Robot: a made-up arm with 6 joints. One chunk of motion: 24 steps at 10 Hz.
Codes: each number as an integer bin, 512 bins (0 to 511) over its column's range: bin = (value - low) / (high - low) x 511, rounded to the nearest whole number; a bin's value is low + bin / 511 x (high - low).
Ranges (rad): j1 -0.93..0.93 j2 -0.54..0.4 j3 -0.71..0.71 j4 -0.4..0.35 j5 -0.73..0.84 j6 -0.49..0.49
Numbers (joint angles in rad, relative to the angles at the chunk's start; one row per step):
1: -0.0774 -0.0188 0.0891 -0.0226 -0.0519 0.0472
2: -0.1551 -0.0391 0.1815 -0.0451 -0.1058 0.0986
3: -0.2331 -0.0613 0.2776 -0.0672 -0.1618 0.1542
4: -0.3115 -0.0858 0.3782 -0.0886 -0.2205 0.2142
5: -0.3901 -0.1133 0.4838 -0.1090 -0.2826 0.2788
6: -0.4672 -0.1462 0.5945 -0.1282 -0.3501 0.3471
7: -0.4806 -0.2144 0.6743 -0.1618 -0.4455 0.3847
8: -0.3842 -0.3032 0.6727 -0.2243 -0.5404 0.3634
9: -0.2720 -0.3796 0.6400 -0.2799 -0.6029 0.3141
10: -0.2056 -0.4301 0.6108 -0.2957 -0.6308 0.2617
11: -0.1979 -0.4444 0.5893 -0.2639 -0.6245 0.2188
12: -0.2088 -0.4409 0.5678 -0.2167 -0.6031 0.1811
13: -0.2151 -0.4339 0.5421 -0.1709 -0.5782 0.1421
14: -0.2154 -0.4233 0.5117 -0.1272 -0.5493 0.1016
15: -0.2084 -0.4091 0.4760 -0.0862 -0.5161 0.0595
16: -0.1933 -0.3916 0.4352 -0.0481 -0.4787 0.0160
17: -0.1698 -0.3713 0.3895 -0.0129 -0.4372 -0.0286
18: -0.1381 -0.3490 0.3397 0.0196 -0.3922 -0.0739
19: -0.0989 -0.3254 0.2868 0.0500 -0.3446 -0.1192
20: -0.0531 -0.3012 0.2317 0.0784 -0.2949 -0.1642
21: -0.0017 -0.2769 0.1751 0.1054 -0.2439 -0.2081
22: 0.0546 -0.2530 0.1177 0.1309 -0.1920 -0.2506
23: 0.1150 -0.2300 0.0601 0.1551 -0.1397 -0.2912
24: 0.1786 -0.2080 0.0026 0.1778 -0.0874 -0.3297
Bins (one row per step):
1: 234 283 288 257 221 280
2: 213 272 321 242 203 307
3: 191 260 355 227 185 336
4: 170 247 392 212 166 367
5: 148 232 430 198 146 401
6: 127 214 469 185 124 436
7: 123 177 498 162 93 456
8: 150 129 498 120 62 445
9: 181 87 486 82 41 419
10: 199 60 475 71 32 392
11: 201 52 468 93 34 370
12: 198 54 460 125 41 350
13: 196 58 451 156 49 330
14: 196 63 440 186 59 308
15: 198 71 427 214 70 287
16: 202 81 412 240 82 264
17: 209 92 396 264 95 241
18: 218 104 378 286 110 217
19: 228 117 359 307 125 193
20: 241 130 339 326 142 170
21: 255 143 319 344 158 147
22: 271 156 298 362 175 125
23: 287 169 277 378 192 104
24: 305 180 256 394 209 84

